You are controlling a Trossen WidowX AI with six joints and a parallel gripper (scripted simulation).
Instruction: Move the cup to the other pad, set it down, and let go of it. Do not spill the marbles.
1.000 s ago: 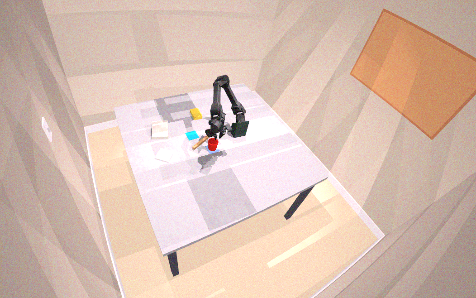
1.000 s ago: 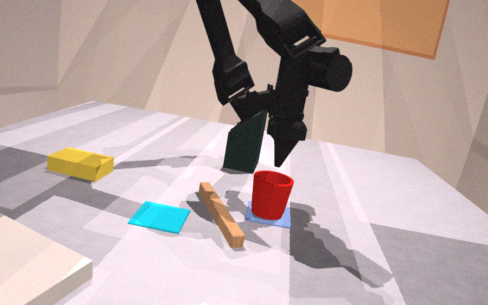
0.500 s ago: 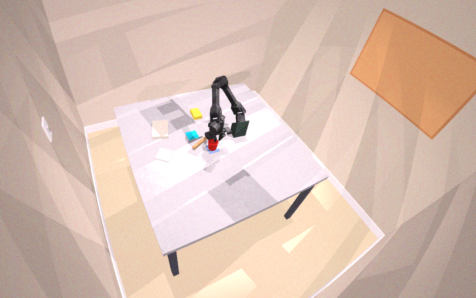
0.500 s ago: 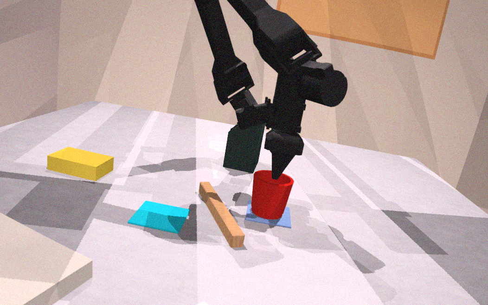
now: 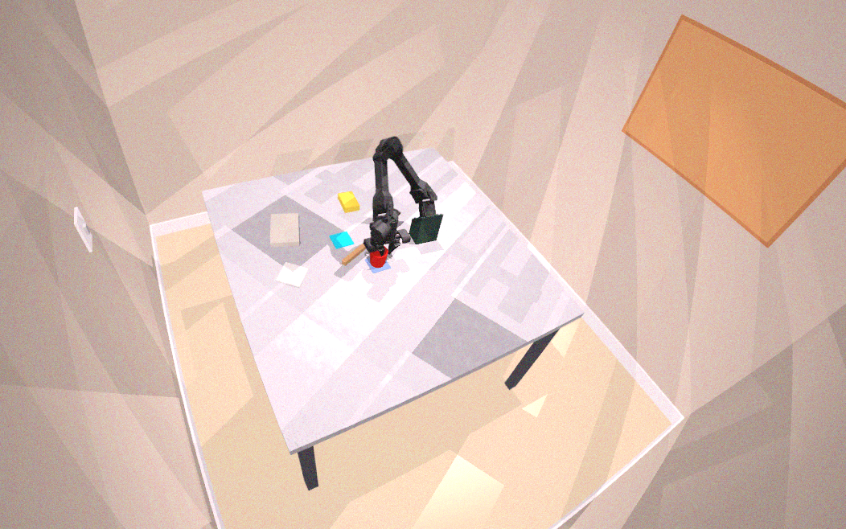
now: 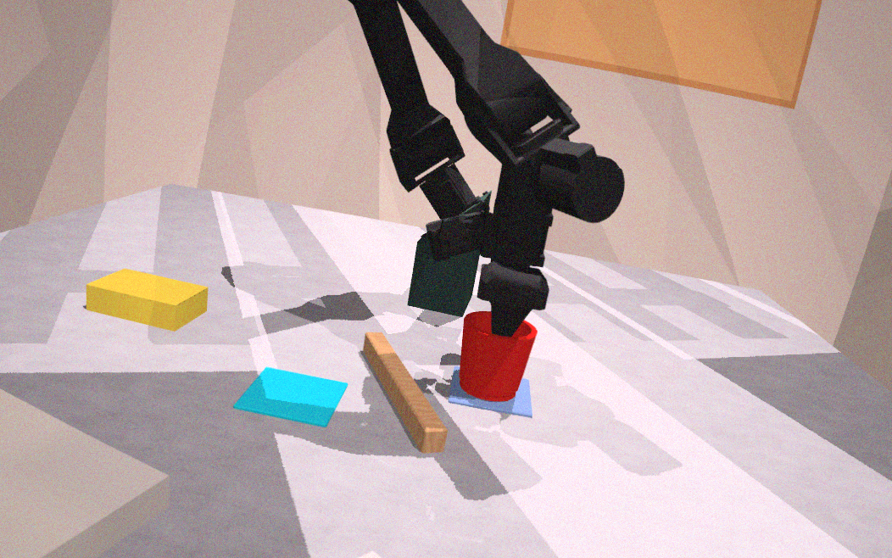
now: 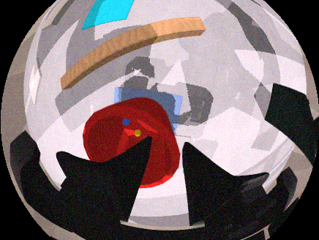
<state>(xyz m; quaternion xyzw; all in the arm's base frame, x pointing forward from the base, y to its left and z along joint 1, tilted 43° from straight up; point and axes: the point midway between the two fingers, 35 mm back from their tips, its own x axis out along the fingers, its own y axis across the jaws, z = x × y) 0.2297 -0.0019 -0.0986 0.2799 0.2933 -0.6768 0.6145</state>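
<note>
My gripper tip is now 30 mm short of the yellow marble, 30 mm above it and 10 mm to the right of it. The rest, counted from my gripper tip: red cup: 30 mm ahead; wooden bar: 90 mm to the right, 70 mm ahead, 40 mm below; pale blue pad: 50 mm below, 30 mm ahead.
</note>
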